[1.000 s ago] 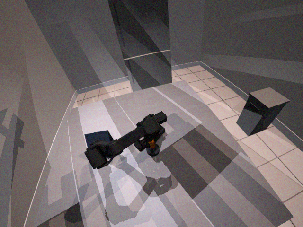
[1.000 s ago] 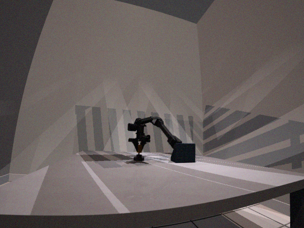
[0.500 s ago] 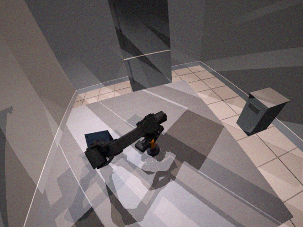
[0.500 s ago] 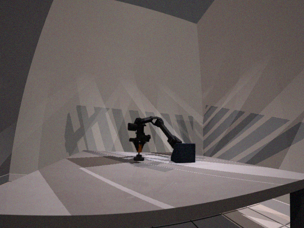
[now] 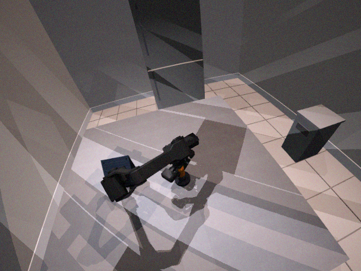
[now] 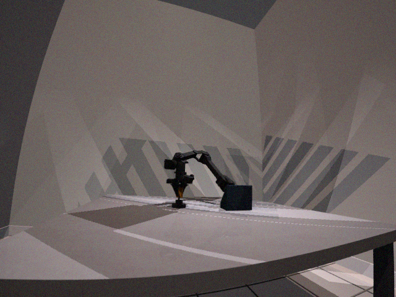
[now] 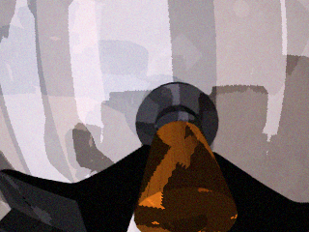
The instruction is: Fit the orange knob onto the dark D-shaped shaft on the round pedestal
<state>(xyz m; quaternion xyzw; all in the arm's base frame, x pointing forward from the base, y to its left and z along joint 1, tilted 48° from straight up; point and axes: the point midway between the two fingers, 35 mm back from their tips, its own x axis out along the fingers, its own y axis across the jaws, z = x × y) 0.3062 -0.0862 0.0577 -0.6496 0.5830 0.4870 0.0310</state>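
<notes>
The orange knob is 2 cm above my gripper tip. From my gripper tip the other things lie so: round pedestal 4 cm below.
</notes>
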